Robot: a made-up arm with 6 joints. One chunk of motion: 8 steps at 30 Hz.
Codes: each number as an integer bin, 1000 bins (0 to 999) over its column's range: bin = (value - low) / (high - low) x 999, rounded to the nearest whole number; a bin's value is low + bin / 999 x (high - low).
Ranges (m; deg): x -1.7..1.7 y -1.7..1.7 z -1.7..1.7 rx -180..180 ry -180..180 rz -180..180
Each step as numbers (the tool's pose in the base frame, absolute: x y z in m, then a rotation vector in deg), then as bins.
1 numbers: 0.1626 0.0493 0.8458 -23.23 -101.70 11.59
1 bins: 547 514 748 435 217 532
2 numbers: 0.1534 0.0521 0.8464 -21.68 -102.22 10.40
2 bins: 545 515 748 439 216 528
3 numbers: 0.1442 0.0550 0.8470 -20.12 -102.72 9.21
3 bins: 542 516 748 444 214 525
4 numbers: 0.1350 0.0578 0.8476 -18.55 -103.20 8.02
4 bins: 539 516 749 448 213 522
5 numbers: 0.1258 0.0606 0.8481 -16.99 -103.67 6.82
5 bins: 536 517 749 452 212 518
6 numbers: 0.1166 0.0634 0.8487 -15.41 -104.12 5.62
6 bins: 534 518 749 457 211 515
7 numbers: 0.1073 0.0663 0.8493 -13.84 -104.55 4.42
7 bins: 531 519 749 461 209 512
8 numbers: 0.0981 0.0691 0.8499 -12.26 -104.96 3.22
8 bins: 528 520 749 465 208 508
